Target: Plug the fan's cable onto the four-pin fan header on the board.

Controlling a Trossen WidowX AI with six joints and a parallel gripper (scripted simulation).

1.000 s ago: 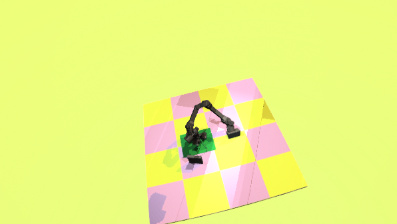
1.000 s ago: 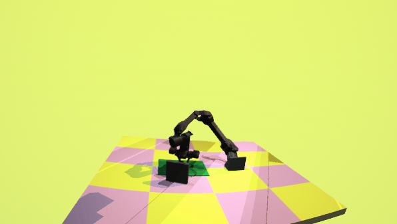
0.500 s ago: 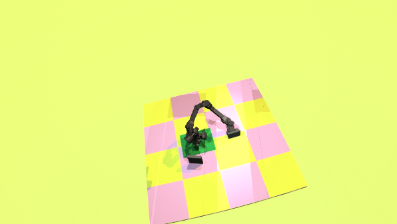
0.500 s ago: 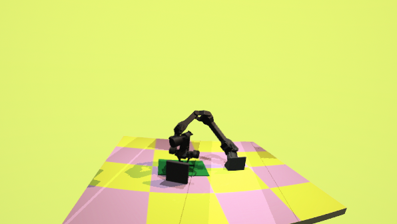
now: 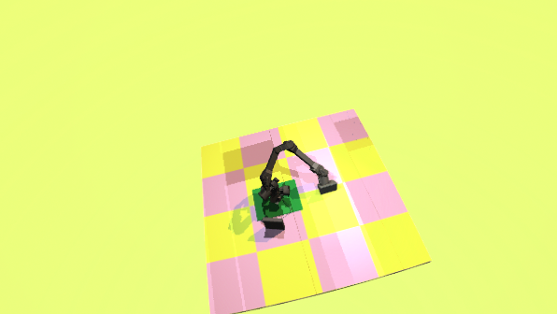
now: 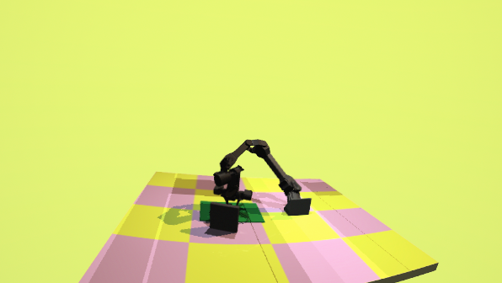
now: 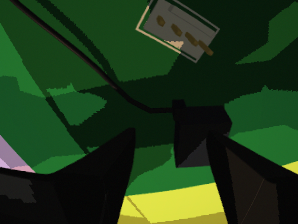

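The dark fan plug is 20 mm ahead of my gripper tip, 20 mm to the right of it and 10 mm below it. Round my gripper tip: black fan 70 mm ahead, 210 mm to the left, 40 mm above; then pale four-pin header 20 mm ahead, 50 mm to the left, 20 mm below; then green board 10 mm ahead, 30 mm to the left, 30 mm below.
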